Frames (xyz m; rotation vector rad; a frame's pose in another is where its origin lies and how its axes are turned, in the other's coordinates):
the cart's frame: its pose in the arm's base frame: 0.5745 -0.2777 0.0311 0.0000 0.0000 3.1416
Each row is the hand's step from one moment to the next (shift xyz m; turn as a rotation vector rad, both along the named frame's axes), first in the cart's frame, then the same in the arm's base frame.
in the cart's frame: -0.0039 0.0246 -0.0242 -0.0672 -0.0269 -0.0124
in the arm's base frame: 0.0039 -0.0246 -0.0242 0.0672 0.0269 -0.0124
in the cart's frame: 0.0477 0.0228 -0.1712 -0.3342 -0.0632 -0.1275
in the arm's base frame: -0.0477 -0.0228 -0.1712 0.3342 0.0632 -0.1275
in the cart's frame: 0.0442 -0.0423 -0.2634 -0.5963 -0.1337 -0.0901
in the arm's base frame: -0.0442 0.0423 -0.2634 0.5963 0.1337 -0.0901
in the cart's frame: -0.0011 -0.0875 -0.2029 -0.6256 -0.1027 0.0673
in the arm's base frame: 0.0011 0.0875 -0.2029 0.6256 0.1027 0.0673
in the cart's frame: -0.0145 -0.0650 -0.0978 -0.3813 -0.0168 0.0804
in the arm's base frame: 0.0145 0.0650 -0.0978 0.3813 0.0168 0.0804
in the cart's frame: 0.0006 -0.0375 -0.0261 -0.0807 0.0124 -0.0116
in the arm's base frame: -0.0006 0.0375 -0.0261 0.0807 -0.0124 -0.0116
